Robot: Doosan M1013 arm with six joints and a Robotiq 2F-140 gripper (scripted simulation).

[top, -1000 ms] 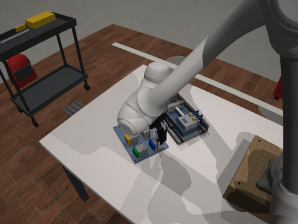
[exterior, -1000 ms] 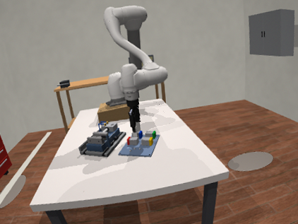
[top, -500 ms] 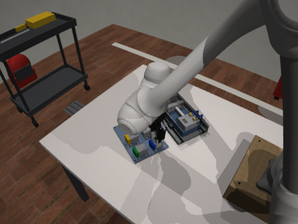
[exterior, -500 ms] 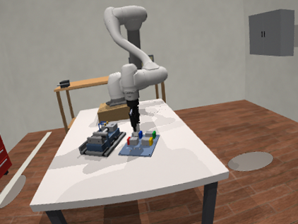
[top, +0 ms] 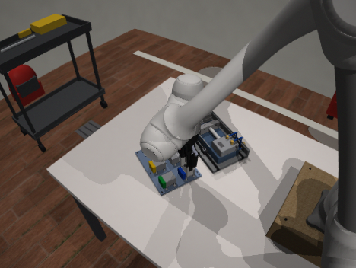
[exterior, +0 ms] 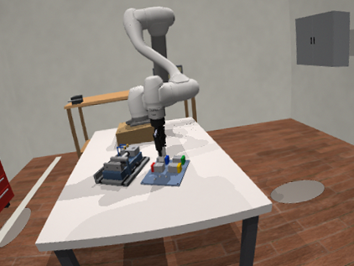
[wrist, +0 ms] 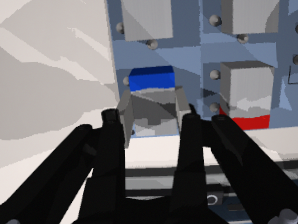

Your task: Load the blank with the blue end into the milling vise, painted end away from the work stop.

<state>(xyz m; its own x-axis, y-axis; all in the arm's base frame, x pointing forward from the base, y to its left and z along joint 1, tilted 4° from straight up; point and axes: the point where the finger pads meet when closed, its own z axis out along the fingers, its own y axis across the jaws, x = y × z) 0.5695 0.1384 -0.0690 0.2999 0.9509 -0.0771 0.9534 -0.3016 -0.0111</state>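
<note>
Right now my hand is 30 mm above the blue-ended blank. Also, from my hand: red-ended blank 90 mm ahead, 30 mm to the right, 30 mm below; then green blank 90 mm to the left, 30 mm below, 30 mm ahead; then infeed plate 100 mm ahead, 60 mm below, 20 mm to the left.
</note>
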